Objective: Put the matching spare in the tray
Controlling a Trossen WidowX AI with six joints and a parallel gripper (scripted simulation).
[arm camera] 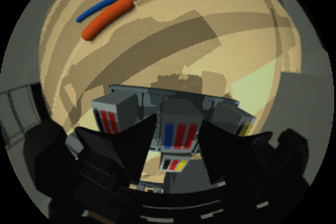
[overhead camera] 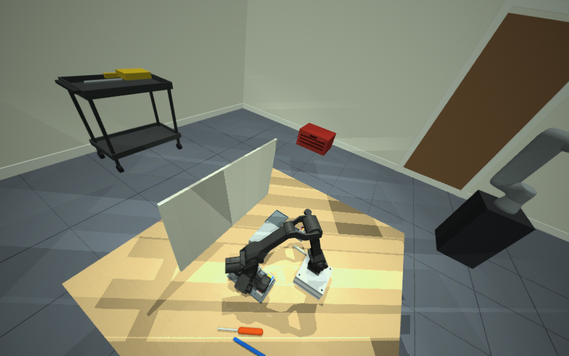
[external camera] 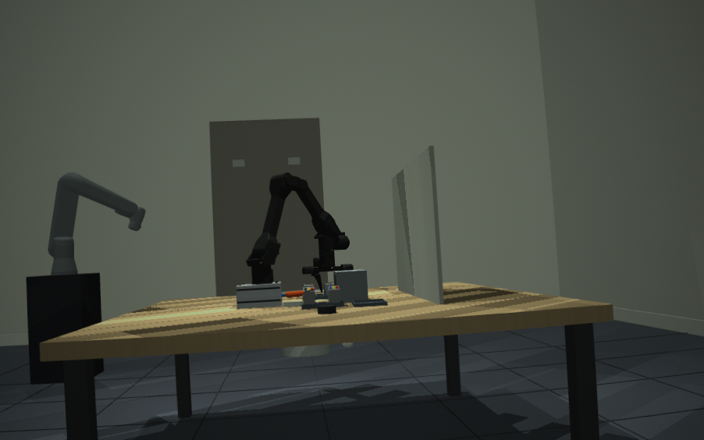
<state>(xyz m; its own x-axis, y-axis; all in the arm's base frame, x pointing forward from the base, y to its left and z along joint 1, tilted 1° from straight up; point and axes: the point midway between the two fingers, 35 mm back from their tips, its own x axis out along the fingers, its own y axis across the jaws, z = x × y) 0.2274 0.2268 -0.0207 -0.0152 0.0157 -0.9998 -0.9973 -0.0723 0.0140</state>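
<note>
My gripper tip is now 41 cm to the left of the flat dark tray, 10 cm short of it and 1 cm above it. Round my gripper tip: mounted unit 20 cm to the right, 6 cm ahead, 3 cm above; upright grey panel 29 cm ahead, 21 cm to the right, 21 cm above.
</note>
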